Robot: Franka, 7 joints.
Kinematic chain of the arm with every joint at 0, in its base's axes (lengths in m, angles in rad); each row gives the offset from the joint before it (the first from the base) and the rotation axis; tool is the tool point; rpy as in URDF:
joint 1: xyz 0 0 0.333 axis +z
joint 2: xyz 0 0 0 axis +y
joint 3: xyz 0 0 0.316 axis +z
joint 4: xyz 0.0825 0 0 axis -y
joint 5: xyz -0.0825 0 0.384 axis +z
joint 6: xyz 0 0 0 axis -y
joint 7: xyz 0.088 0 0 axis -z
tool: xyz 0 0 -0.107 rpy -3.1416 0 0
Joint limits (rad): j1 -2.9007..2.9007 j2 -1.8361..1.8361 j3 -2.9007..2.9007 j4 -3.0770..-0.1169 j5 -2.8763..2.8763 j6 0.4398..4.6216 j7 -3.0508..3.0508
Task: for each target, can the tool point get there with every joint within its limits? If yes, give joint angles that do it. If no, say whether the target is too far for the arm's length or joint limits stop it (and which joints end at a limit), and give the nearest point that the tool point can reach.
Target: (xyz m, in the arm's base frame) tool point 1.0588 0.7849 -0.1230
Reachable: no: too far | nearest point 0.6513 0.4828 0.0525 | short by 0.537 m
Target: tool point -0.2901 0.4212 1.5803
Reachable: no: too far | nearest point -0.1846 0.2680 1.1268 | short by 0.490 m
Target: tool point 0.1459 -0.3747 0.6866
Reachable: yes | joints -1.8301 -0.7336 0.4343 -2.2451 -2.3011 2.5891 1.4303
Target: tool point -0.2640 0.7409 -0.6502
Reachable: no: too far | nearest point -0.1883 0.5285 -0.2824 | short by 0.431 m
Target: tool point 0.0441 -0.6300 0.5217
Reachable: yes | joints -0.5355 1.1185 -1.5054 -1.8674 0.3428 3.9834 -1.1107
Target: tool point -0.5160 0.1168 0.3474
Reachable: yes | joints -2.0396 0.9327 -1.2274 -2.3043 -1.9855 1.3821 -1.7613
